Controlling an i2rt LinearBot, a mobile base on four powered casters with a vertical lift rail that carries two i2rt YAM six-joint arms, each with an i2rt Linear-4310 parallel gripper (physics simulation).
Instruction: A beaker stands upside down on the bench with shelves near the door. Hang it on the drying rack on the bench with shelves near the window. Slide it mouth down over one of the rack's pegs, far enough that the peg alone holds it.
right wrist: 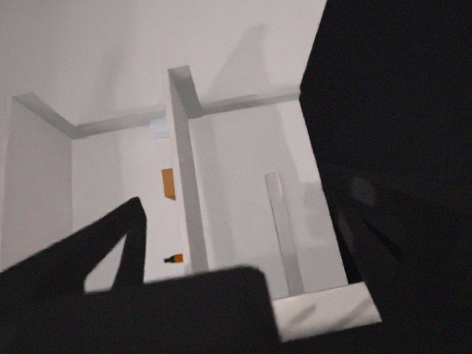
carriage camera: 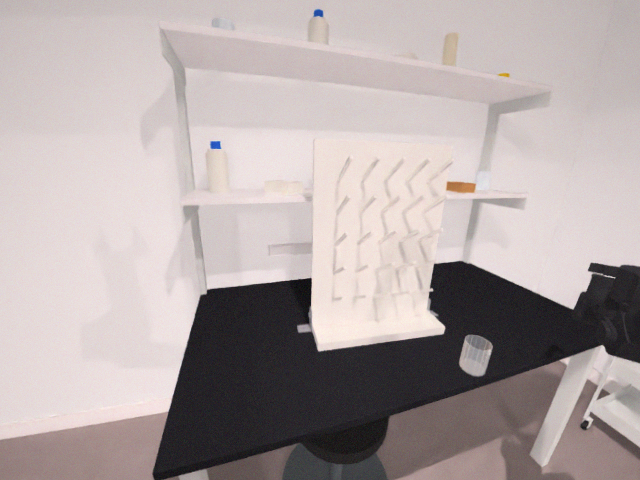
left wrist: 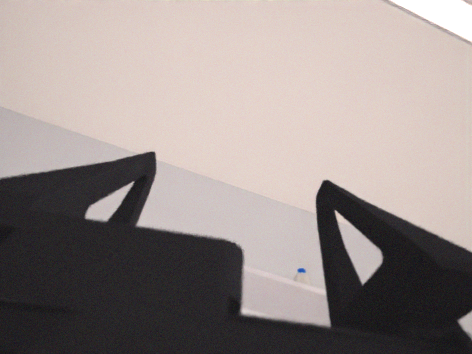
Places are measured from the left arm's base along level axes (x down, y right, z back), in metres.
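Pixels of known places: left gripper, fingertip midpoint: (left wrist: 238, 175); right gripper, fingertip midpoint: (right wrist: 233, 190) (carriage camera: 589, 282).
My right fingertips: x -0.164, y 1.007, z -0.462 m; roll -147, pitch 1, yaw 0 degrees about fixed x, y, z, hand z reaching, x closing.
Ahead of a thing's pixels: the offset from my right fingertips to its top centre. "*": to the spot under its first point. Level surfaces: height alone.
A clear beaker @[dx +0.227, dy -0.182, dz -0.074 m] (carriage camera: 475, 355) stands on the black bench top near its front edge, to the right of the rack in the carriage view. I cannot tell which end is its mouth. The white drying rack (carriage camera: 324, 217) stands on the bench with rows of slanted pegs; part of it (right wrist: 325, 312) shows at the bottom of the right wrist view. No peg carries a beaker that I can make out. My right gripper (carriage camera: 586, 289) (right wrist: 233, 190) is open and empty, to the right of the beaker and apart from it. My left gripper (left wrist: 238, 175) is open and empty, facing wall and ceiling.
The black bench @[dx +0.317 m] (carriage camera: 248, 372) has a lower shelf (carriage camera: 248, 197) (right wrist: 186, 165) and an upper shelf @[dx -0.578 m] (carriage camera: 361, 67) behind it. Bottles (carriage camera: 217, 170) (carriage camera: 318, 32) and an orange block @[* dx -0.162, dy -0.015, dz -0.616 m] (carriage camera: 460, 187) (right wrist: 168, 183) stand on them. A stool @[dx +0.596, dy -0.553, dz -0.190 m] (carriage camera: 346, 439) is under the bench; a white cart (carriage camera: 617, 408) is at the right.
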